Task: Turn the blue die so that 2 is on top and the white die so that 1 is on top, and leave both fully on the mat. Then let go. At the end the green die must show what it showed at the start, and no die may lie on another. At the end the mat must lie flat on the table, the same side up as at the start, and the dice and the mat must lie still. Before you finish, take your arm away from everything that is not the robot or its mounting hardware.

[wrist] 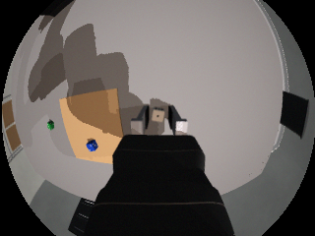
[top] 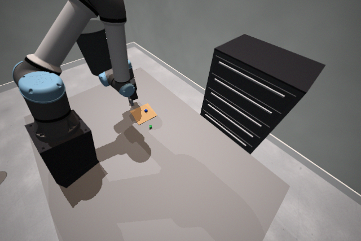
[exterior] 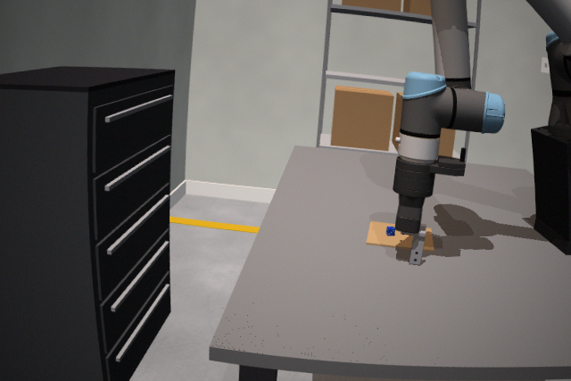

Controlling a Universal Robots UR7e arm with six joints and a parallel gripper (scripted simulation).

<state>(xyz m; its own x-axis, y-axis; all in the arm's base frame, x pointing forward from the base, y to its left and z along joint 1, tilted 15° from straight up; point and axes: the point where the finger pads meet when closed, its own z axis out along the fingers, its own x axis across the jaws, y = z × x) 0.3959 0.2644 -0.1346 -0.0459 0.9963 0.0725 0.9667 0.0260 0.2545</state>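
Now: the white die 10 mm below my hand. The rest, counted from my hand: orange mat (40 mm ahead, 130 mm to the right, 20 mm below); then green die (40 mm ahead, 260 mm to the right, 10 mm below); then blue die (70 mm ahead, 120 mm to the right, 10 mm below).
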